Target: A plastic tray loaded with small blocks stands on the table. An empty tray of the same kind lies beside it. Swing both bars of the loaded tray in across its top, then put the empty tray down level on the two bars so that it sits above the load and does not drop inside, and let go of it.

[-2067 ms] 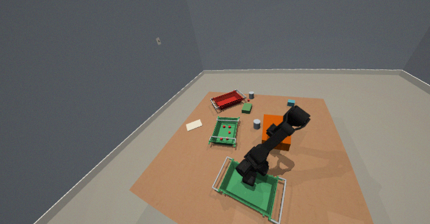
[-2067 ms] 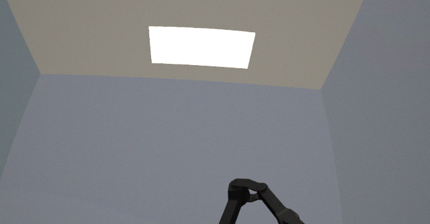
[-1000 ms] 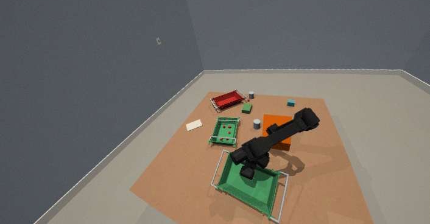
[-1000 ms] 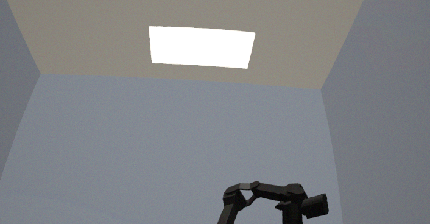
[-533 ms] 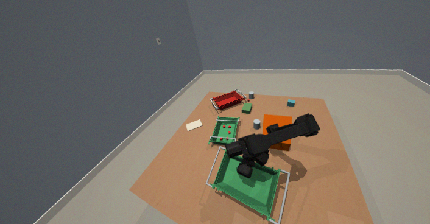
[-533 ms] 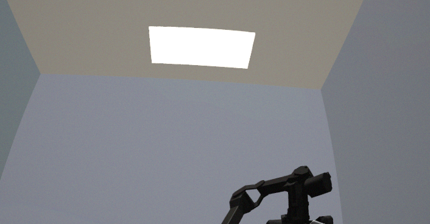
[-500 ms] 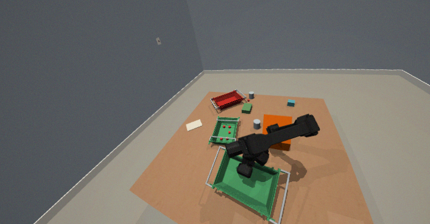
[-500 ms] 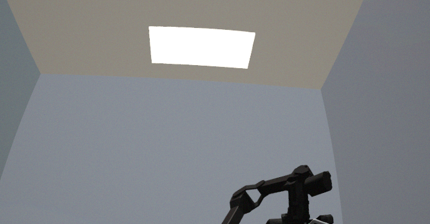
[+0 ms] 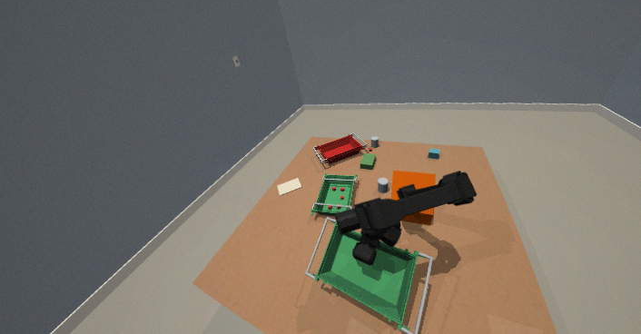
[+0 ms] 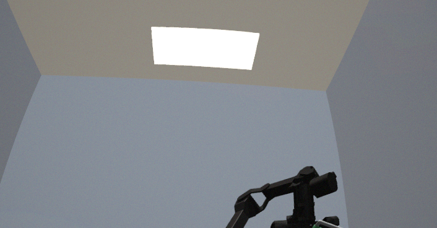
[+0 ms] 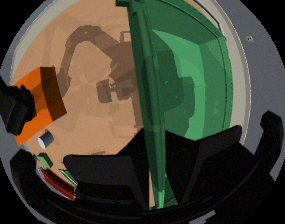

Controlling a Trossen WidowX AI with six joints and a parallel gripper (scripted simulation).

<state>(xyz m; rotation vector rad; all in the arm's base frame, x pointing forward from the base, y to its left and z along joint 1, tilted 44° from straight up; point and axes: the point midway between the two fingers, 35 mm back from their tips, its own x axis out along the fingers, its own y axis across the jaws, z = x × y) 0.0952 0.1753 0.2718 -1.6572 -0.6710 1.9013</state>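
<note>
Right now my gripper tip is 80 mm to the right of the green tray, 10 mm short of it and 10 mm above it. From my gripper tip the other things lie so: white card (630 mm ahead, 290 mm to the right, 180 mm below); then green block (640 mm to the right, 200 mm ahead, 160 mm below); then cube (820 mm to the right, 200 mm behind, 160 mm below).
</note>
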